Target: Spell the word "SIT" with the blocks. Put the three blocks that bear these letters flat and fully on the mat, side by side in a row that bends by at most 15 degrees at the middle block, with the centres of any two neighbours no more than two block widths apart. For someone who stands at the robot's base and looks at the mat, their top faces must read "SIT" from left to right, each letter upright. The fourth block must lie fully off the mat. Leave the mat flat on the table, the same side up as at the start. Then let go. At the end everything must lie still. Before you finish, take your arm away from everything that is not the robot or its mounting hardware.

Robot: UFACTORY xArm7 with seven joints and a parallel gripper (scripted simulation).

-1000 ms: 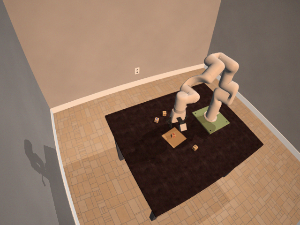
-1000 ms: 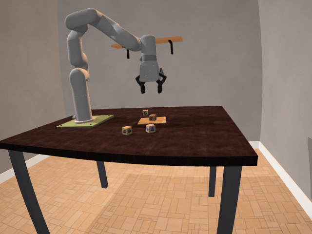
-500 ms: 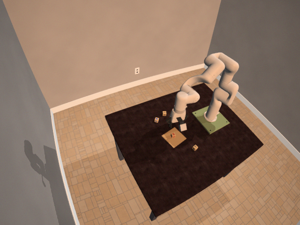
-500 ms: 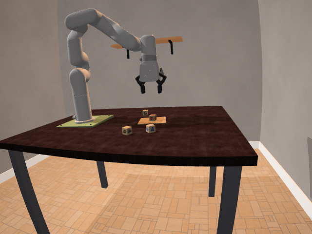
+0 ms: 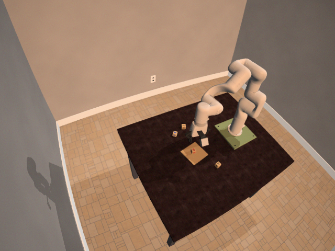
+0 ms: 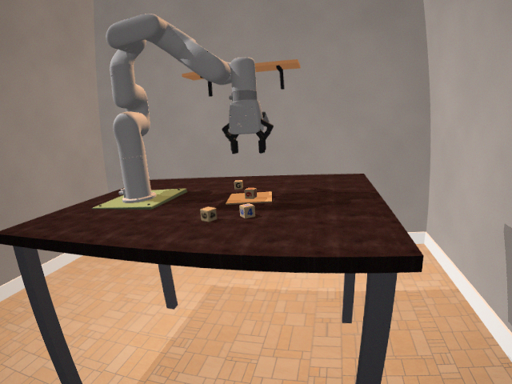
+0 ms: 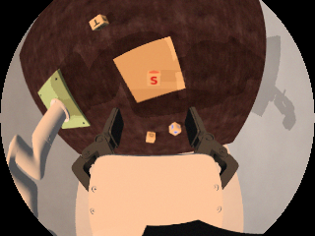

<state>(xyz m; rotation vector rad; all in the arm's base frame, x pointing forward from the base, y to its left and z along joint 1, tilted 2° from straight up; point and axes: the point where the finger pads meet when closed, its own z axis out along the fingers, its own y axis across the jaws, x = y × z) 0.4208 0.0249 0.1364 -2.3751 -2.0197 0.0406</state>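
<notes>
Now: the tan mat 150 mm below my hand, 10 mm to the left of it and 10 mm behind it.
</notes>
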